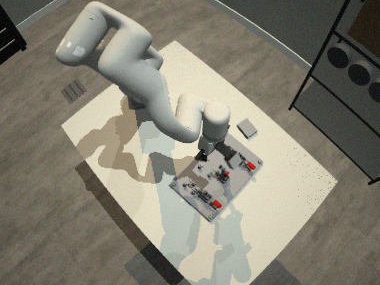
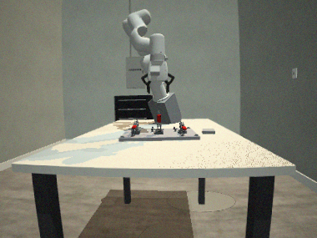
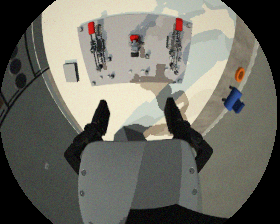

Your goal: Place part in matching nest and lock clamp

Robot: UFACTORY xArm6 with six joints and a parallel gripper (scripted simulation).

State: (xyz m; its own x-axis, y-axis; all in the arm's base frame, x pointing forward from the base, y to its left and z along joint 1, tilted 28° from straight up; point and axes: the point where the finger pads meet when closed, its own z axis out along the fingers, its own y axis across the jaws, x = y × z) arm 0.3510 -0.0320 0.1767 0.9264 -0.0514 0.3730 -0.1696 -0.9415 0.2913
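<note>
Right now the grey block part is 50 mm ahead of my hand, 250 mm to the left of it and 210 mm below it. Also, from my hand: grey fixture plate 50 mm ahead, 10 mm to the right, 210 mm below.
</note>
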